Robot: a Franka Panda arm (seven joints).
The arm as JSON. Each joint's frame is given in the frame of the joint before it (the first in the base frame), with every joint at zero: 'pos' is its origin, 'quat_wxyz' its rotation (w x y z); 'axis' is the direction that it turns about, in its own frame. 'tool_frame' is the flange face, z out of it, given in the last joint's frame.
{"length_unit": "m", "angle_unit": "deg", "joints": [
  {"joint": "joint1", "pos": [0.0, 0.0, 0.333], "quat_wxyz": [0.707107, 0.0, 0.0, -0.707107], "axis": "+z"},
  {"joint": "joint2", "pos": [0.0, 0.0, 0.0], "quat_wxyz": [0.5, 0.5, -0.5, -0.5], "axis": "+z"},
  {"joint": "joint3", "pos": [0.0, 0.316, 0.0], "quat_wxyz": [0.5, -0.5, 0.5, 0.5], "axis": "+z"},
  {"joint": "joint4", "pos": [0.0, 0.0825, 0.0], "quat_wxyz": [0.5, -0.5, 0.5, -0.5], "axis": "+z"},
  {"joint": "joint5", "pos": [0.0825, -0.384, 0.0], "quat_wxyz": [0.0, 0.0, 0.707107, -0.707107], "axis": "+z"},
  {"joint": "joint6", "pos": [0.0, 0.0, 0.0], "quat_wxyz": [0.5, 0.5, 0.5, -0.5], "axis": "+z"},
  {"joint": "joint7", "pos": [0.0, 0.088, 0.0], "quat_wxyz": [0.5, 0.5, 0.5, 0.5], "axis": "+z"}
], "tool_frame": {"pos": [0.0, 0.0, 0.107], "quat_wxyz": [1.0, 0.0, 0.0, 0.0]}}
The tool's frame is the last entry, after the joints.
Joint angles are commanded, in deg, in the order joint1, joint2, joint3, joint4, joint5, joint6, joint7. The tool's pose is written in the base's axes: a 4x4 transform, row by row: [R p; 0 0 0 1], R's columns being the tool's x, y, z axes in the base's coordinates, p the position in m. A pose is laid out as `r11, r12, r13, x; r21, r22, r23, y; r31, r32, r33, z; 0, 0, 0, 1`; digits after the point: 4 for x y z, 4 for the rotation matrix.
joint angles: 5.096, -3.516, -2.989, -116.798, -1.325, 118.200, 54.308
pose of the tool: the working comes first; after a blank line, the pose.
Where each joint sits with the arm in this pose, in the base's axes (m; each line is computed from the numbers above, not from the rounded line before):
joint1: 0.0000 0.0000 0.3330
joint2: 0.0000 0.0000 0.3330
joint3: -0.0193 -0.0017 0.6484
joint4: 0.0630 0.0013 0.6535
joint5: 0.4480 0.0157 0.5774
joint6: 0.4480 0.0157 0.5774
joint7: 0.5356 0.0199 0.5850
the tool: 0.5449 0.0184 0.4784

0.6180, -0.7814, 0.0863, 0.5449; -0.7835, -0.6212, -0.0140, 0.0184; 0.0646, -0.0590, -0.9962, 0.4784; 0, 0, 0, 1
